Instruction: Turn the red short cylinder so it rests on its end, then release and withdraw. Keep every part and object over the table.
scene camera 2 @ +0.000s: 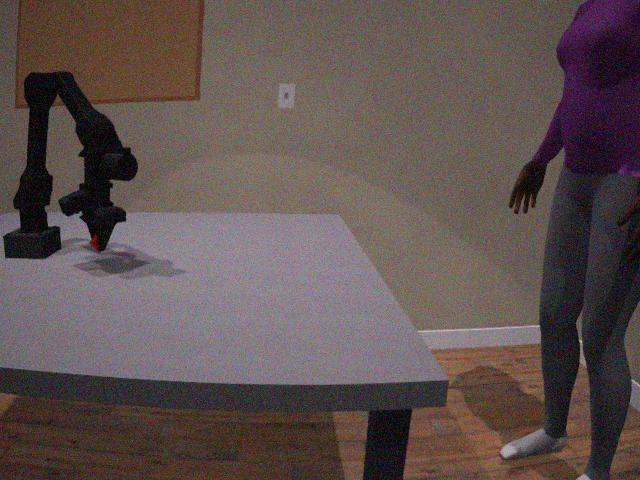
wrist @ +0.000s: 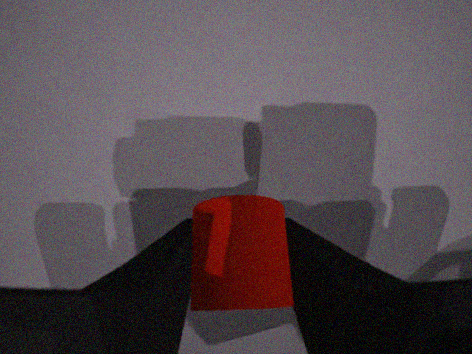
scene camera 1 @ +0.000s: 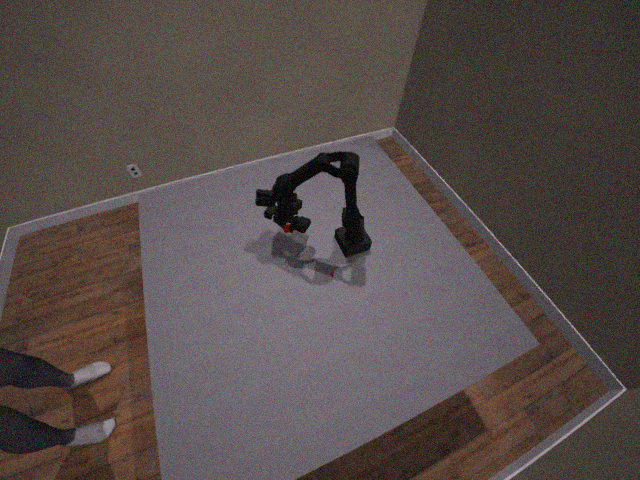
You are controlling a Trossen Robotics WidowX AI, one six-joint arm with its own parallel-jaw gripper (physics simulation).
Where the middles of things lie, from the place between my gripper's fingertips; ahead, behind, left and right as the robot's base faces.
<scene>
Now: the red short cylinder (wrist: 240, 260) 20 mm above my hand.
</scene>
